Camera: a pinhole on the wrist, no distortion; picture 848 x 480 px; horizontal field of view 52.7 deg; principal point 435.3 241.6 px. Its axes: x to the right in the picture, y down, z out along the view. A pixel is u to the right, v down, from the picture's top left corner.
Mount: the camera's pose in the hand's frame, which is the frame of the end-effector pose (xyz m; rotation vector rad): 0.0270 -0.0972 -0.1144 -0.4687 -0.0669 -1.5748
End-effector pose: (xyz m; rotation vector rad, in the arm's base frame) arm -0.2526 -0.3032 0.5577 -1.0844 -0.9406 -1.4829
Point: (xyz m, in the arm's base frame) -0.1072 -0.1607 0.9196
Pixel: outside the picture
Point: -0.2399 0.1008 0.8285
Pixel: 659 199
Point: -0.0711 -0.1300 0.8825
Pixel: 261 414
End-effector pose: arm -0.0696 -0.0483 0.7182 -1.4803 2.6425 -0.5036
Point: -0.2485 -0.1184 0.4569
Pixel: 115 233
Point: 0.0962 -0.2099 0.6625
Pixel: outside the picture
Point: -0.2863 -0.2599 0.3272
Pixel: 274 358
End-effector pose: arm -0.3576 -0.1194 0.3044 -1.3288 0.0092 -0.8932
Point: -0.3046 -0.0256 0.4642
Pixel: 775 127
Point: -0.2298 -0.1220 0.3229
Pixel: 127 291
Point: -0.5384 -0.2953 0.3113
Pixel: behind the camera
